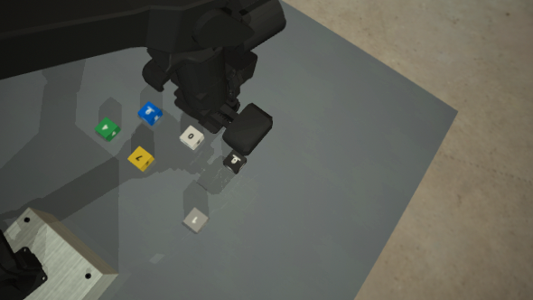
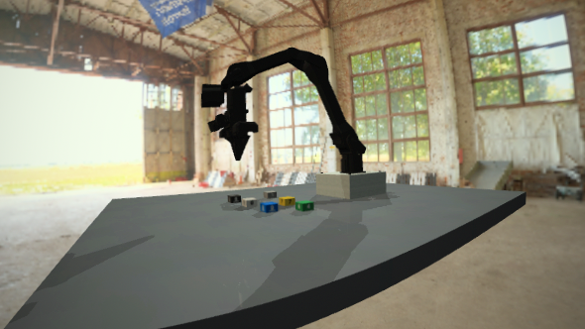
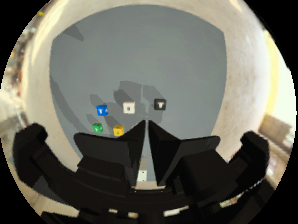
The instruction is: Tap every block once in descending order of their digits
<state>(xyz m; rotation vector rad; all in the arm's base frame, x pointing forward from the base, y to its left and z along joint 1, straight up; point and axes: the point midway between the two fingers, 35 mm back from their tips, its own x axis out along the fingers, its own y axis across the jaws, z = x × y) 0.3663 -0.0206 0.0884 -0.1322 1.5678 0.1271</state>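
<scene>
Right now the green block is 13 cm behind my gripper tip, 17 cm to the left of it and 11 cm below it. From my gripper tip the other things lie so: grey block 11 cm behind, 8 cm to the right, 11 cm below; white block 2 cm behind, 5 cm to the left, 11 cm below; black block 1 cm ahead, 4 cm to the right, 11 cm below.
</scene>
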